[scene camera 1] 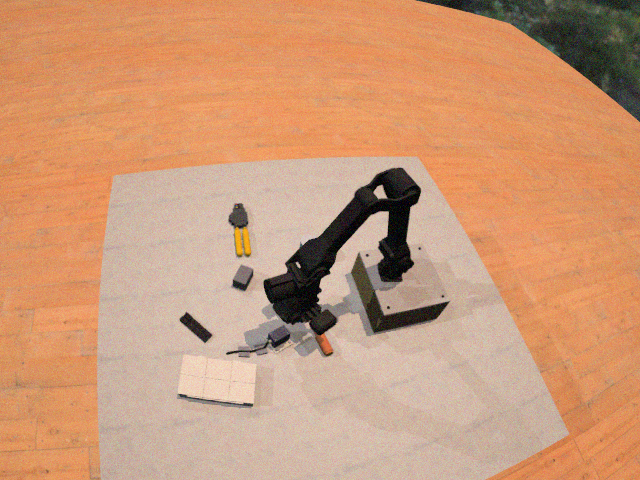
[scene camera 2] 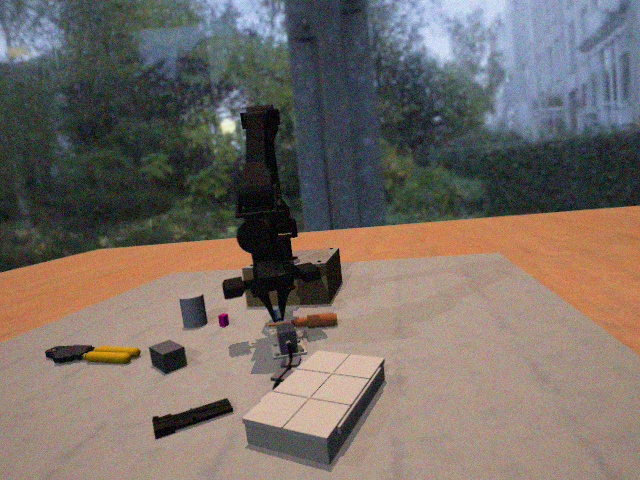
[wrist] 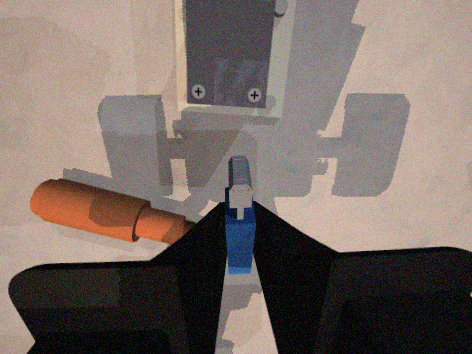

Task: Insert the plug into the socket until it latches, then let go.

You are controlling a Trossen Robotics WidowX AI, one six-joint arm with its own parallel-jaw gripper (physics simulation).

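Frame: origin at the arm's base, x left, y back, z up, level; centimetres.
Seen in the pictures: gripper, fingertip midpoint: (scene camera 1: 300, 320) (scene camera 2: 278, 321) (wrist: 237, 209); arm's base, origin of the base link: (scene camera 1: 389, 272).
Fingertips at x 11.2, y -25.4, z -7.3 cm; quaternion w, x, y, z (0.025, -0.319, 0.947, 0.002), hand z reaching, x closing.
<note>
Offsets run from my fingertips to a thing's top centre. "spot": to the spot under its first point.
The plug @[dx +0.0, dy -0.1, dz +3.4 cm] (scene camera 2: 277, 314) (wrist: 239, 245) has a blue body and a grey nose. My gripper (scene camera 2: 278, 318) (wrist: 237, 209) is shut on the blue body and holds it above the table. In the wrist view the nose points at the near end of the socket, with a gap between them. The socket @[dx +5.0, dy -6.4, dz +1.4 cm] (scene camera 1: 279, 335) (scene camera 2: 286, 336) (wrist: 227, 50) is a dark grey box on a cream base plate @[spot: dx +3.5, dy -3.5, dz -2.7 cm] (wrist: 225, 111). Its mouth is hidden in the wrist view. In scene camera 1 the arm hides the plug.
An orange-handled screwdriver @[dx +2.6, dy +4.7, dz -0.4 cm] (scene camera 1: 324, 345) (scene camera 2: 321, 319) (wrist: 90, 210) lies beside the socket. A black cable @[spot: dx +8.6, dy -14.2, dz -2.5 cm] (scene camera 1: 248, 351) leaves the socket's far end towards a white tiled block @[dx +17.9, dy -22.2, dz +0.4 cm] (scene camera 1: 217, 379) (scene camera 2: 315, 395). A dark cube @[dx -14.5, dy -15.7, dz +0.4 cm] (scene camera 1: 242, 277), pliers @[spot: dx -32.9, dy -16.2, dz -1.2 cm] (scene camera 1: 241, 229), a black bar @[dx +2.0, dy -28.8, dz -1.6 cm] (scene camera 1: 195, 327) and a grey cylinder @[dx -24.7, dy +3.9, dz +3.9 cm] (scene camera 2: 193, 311) stand apart.
</note>
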